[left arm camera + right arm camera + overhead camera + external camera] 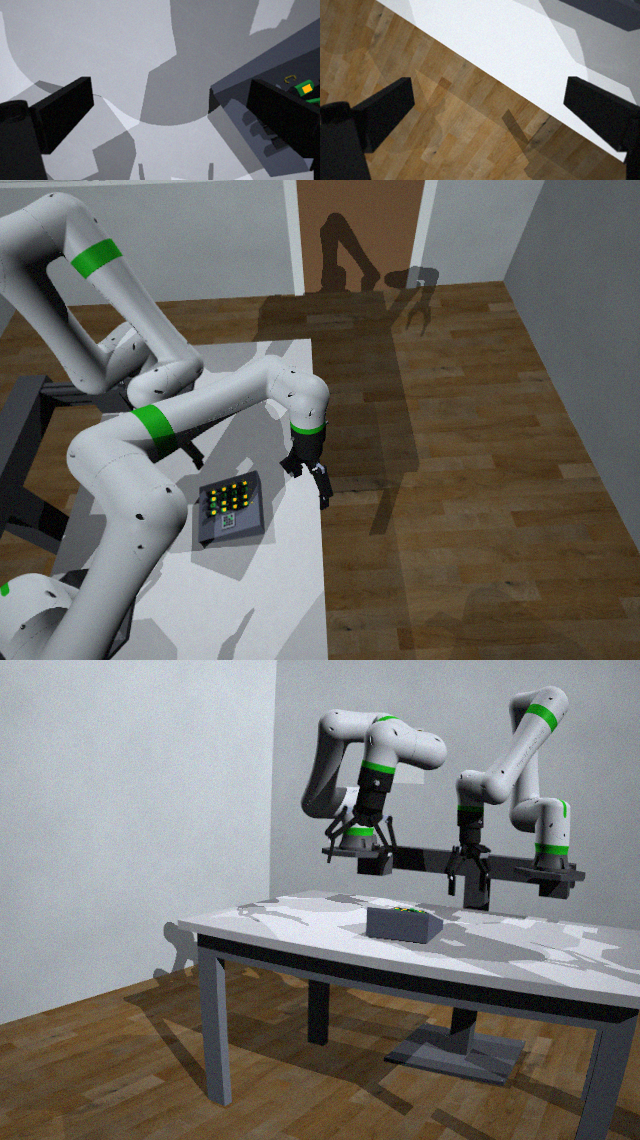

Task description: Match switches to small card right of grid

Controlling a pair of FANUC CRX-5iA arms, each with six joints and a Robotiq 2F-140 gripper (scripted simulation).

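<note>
Right now my left hand is 14 cm short of the switch C2, 12 cm to the left of it and 7 cm above it. The rest, counted from my left hand: switch D3 (15 cm to the right, 10 cm ahead, 8 cm below); then switch B2 (18 cm ahead, 11 cm to the right, 6 cm below); then switch B1 (17 cm ahead, 9 cm to the right, 6 cm below).
</note>
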